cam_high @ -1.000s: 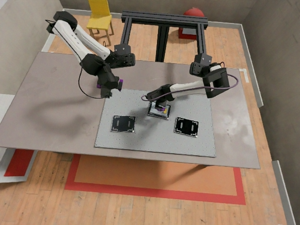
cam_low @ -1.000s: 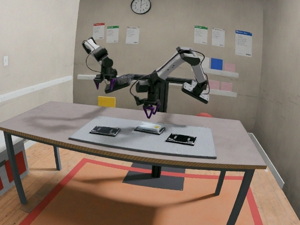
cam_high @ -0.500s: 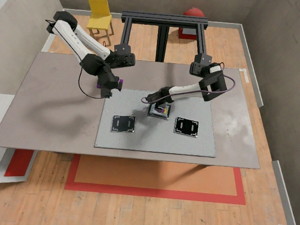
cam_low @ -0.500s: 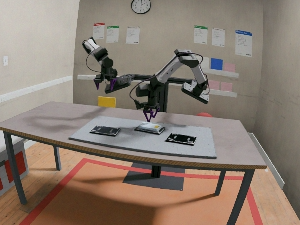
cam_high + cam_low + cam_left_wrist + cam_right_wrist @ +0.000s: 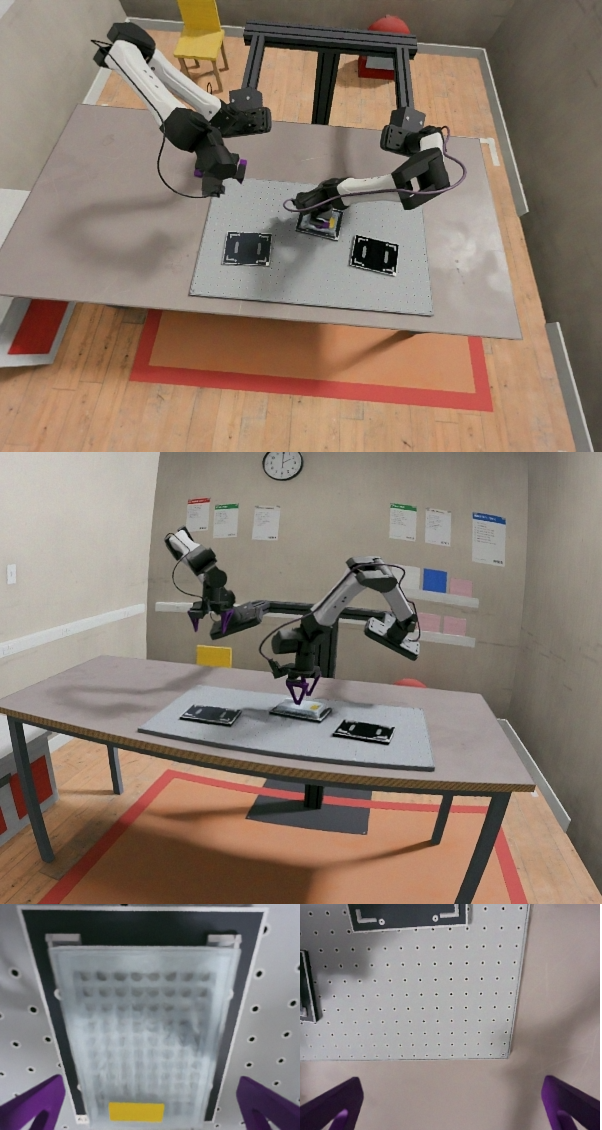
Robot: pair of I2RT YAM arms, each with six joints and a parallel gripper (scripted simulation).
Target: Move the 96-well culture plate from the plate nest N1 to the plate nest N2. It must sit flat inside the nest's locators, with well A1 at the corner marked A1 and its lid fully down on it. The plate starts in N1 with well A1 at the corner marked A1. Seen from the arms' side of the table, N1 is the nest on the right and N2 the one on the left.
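My left gripper is now 3 cm above the culture plate.
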